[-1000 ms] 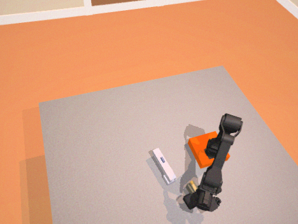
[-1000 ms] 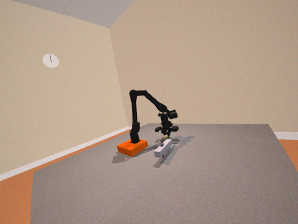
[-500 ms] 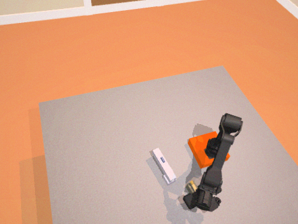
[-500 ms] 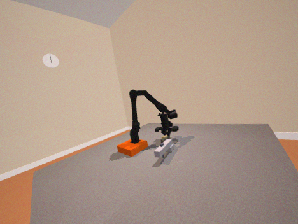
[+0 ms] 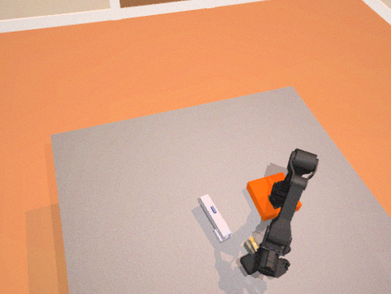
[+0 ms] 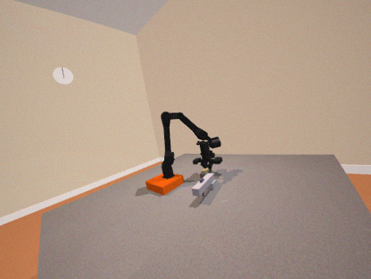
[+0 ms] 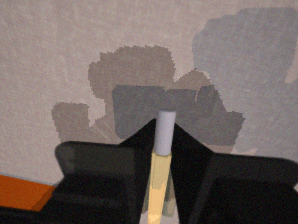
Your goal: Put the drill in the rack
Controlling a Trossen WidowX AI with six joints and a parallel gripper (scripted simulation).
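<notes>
My gripper tip is 40 mm to the left of the yellow drill and 40 mm below it. Round my gripper tip: blue key 230 mm to the right, 110 mm ahead, 40 mm above; then box-like rack 50 mm to the right, 10 mm ahead, 10 mm above.
</notes>
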